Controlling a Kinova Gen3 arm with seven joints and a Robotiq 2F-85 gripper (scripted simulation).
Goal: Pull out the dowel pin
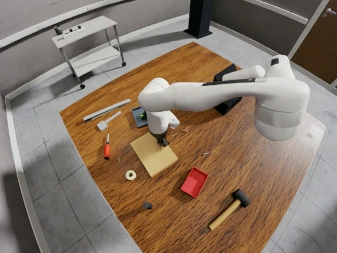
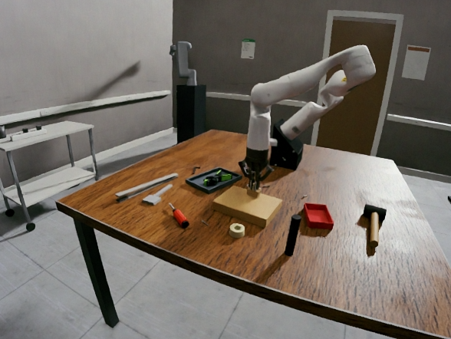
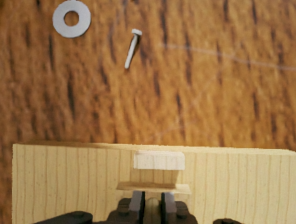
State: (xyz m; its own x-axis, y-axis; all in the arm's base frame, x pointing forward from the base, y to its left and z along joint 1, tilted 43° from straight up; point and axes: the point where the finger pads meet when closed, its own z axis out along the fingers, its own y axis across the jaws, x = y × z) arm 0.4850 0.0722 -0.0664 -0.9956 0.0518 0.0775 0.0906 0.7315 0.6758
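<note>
The pale dowel pin is 2 cm below my hand. The rest, counted from my hand: wooden block 3 cm below; then bench board 5 cm below, 4 cm ahead; then grey tray 21 cm to the right, 9 cm behind, 7 cm below.
</note>
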